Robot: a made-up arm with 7 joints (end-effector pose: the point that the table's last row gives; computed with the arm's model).
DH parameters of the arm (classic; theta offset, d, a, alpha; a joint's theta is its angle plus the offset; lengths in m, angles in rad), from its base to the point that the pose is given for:
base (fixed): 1.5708 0.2 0 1.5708
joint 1: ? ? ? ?
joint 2: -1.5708 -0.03 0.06 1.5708
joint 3: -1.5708 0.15 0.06 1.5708
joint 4: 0.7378 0 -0.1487 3.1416
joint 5: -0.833 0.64 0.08 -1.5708
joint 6: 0 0.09 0.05 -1.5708
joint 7: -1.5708 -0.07 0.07 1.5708
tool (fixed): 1.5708 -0.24 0 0
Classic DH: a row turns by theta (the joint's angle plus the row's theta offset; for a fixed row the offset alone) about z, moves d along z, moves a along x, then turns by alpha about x.
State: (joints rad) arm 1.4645 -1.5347 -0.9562 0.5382 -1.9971 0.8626 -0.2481
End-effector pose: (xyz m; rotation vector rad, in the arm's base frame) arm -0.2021 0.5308 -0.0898 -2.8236 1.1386 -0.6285
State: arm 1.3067 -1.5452 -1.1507 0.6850 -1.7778 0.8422 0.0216
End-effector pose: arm -0.2269 0.3545 -0.2493 2.7415 -0.9877 0.9571
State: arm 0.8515 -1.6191 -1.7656 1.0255 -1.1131 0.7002 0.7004
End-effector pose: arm -0.2399 -0.2963 -0.2998 2.0187 -0.1405 1.5358
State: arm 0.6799 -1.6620 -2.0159 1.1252 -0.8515 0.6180 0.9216
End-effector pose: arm -0.2361 -0.5034 -0.1352 1.6436 0.2591 1.5468
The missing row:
joint 1: 1.5708 -0.06 0.05 1.5708
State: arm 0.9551 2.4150 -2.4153 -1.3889 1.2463 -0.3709 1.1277
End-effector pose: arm -0.5697 0.0072 -0.3414 1.9687 -0.0905 1.0437
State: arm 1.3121 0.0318 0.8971 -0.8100 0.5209 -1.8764 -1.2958
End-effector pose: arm -0.5222 -0.1002 0.7383 -0.1757 2.3014 1.5045
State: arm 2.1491 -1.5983 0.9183 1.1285 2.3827 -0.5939 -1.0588
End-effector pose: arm -0.3074 0.4158 0.9153 1.0670 1.4672 -0.2319
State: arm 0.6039 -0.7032 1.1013 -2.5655 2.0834 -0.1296 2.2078
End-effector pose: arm -0.3028 0.6639 0.2340 -1.2882 0.9709 -0.7529
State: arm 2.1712 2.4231 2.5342 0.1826 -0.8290 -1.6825 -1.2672
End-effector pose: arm -0.5884 -0.2856 0.5891 -0.0634 1.9737 1.4735
